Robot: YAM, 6 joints.
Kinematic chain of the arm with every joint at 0, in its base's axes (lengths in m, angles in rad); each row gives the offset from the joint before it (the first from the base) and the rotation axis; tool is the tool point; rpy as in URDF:
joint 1: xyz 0 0 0.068 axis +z
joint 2: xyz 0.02 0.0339 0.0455 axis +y
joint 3: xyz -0.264 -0.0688 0 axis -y
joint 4: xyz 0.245 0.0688 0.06 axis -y
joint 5: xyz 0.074 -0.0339 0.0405 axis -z
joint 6: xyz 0.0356 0 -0.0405 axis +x
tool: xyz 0 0 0 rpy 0 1.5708 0
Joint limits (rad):
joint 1: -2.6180..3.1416
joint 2: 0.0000..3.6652
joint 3: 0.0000..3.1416
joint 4: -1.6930..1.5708
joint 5: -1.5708..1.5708
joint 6: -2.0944..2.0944
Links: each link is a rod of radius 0.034 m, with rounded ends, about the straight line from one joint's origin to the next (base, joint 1, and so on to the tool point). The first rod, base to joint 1, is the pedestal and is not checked.
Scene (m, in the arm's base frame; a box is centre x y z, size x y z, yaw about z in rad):
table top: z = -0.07
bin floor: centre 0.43 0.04 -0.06 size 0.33 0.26 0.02 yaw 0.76
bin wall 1: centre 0.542 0.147 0 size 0.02 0.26 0.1 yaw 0.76
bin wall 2: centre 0.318 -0.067 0 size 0.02 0.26 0.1 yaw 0.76
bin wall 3: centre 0.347 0.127 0 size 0.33 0.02 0.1 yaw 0.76
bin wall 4: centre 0.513 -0.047 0 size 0.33 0.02 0.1 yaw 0.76
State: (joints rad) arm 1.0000 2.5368 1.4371 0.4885 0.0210 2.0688
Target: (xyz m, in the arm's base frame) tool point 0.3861 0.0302 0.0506
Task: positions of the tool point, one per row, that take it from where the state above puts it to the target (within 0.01 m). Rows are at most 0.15 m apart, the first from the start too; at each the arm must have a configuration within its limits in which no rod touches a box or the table.
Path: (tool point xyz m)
1: 0.3150 0.3974 0.1112
2: 0.3470 0.3592 0.2151
3: 0.3563 0.3039 0.3157
4: 0.4084 0.2223 0.2177
5: 0.4187 0.1249 0.1271
6: 0.3861 0.0302 0.0506

